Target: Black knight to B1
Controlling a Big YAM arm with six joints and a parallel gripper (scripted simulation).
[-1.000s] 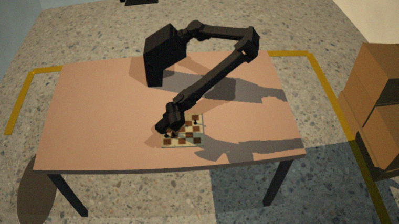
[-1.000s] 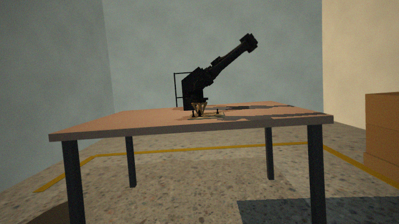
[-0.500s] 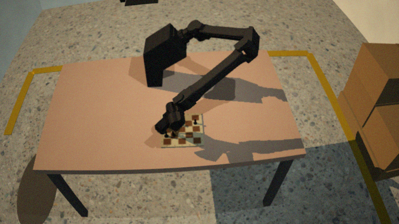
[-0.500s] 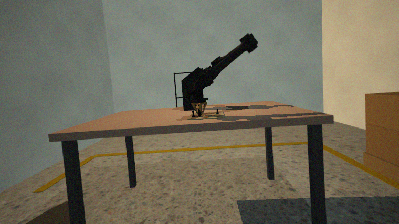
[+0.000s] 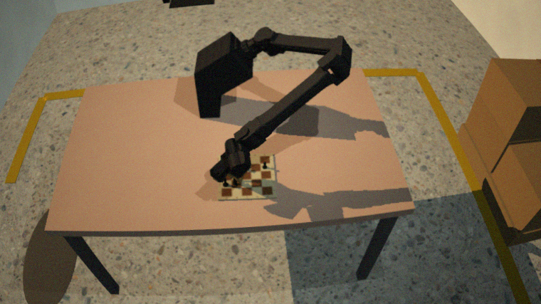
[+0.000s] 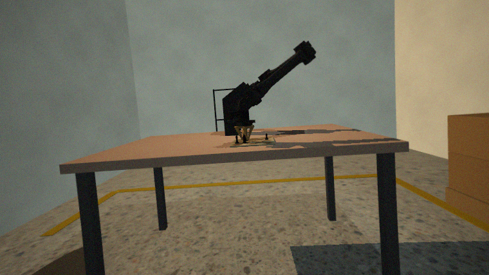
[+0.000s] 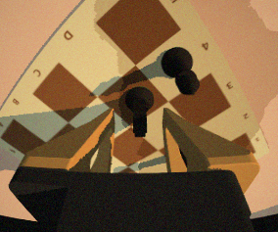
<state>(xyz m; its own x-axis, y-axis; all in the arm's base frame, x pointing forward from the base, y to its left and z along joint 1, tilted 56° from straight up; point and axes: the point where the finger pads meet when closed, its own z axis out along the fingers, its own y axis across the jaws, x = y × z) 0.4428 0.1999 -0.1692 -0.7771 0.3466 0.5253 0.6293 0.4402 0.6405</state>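
My gripper is now 40 mm to the left of the black chess piece and 10 mm short of it. The rest, counted from my hand: chessboard 40 mm to the left, 30 mm below, 30 mm behind; then pawn 110 mm to the left, 70 mm behind, 10 mm below.
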